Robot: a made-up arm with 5 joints.
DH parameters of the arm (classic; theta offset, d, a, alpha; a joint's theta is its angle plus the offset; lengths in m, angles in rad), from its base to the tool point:
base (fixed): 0.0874 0 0.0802 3.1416
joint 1: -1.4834 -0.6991 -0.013 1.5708
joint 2: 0.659 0 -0.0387 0
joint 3: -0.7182 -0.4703 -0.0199 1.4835
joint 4: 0 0.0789 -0.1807 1.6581
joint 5: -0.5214 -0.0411 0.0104 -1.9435
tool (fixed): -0.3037 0.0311 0 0
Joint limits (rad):
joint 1: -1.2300..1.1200
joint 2: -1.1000..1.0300
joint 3: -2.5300..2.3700
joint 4: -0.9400..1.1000
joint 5: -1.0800..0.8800
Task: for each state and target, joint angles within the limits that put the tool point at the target. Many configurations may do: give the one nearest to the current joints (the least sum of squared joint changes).
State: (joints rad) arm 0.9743 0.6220 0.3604 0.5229 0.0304
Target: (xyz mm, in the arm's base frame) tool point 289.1 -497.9 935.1
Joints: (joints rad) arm 1.0887 0.5926 0.3193 0.8247 0.1419
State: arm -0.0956 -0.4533 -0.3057 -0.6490 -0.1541
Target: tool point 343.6 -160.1 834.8
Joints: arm 0.2519 -0.0121 0.3186 -0.9400 0.4040
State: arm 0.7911 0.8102 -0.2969 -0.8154 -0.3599
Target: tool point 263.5 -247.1 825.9
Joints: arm 0.8293 0.9509 -0.3582 -0.9400 -0.9198
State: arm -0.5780 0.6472 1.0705 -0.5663 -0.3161
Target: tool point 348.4 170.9 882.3
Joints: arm -0.5503 0.4652 0.6526 -0.7061 0.4233
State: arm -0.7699 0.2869 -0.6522 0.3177 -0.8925
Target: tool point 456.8 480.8 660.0
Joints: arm -1.2219 -0.0516 -0.8367 1.1000 -0.9975
